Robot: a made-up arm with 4 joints.
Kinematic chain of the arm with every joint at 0, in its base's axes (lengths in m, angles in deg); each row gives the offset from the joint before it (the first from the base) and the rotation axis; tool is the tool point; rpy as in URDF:
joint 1: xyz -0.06 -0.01 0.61 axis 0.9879 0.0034 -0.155
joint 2: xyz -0.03 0.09 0 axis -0.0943 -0.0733 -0.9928
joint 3: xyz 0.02 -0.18 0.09 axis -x
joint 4: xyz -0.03 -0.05 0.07 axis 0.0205 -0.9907 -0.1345
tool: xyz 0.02 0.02 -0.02 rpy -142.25 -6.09 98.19
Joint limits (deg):
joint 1: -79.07..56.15
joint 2: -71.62..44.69
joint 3: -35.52..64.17
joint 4: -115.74..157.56
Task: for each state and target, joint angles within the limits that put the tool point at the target. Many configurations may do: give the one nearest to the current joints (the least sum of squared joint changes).
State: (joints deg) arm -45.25 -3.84 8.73 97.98
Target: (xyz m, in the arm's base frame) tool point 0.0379 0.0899 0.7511
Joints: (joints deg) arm -43.99 -39.98 30.03 72.14
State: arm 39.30 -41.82 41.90 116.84
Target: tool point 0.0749 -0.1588 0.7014
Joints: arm 54.14 -59.22 24.31 85.87
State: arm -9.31 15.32 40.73 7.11
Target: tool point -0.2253 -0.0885 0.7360
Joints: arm 26.47 44.69 31.94 -24.61
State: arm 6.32 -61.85 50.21 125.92
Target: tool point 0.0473 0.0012 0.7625
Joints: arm 12.74 -65.98 60.49 77.47
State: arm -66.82 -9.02 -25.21 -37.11
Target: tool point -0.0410 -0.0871 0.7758
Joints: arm -23.84 -7.26 -25.67 5.88
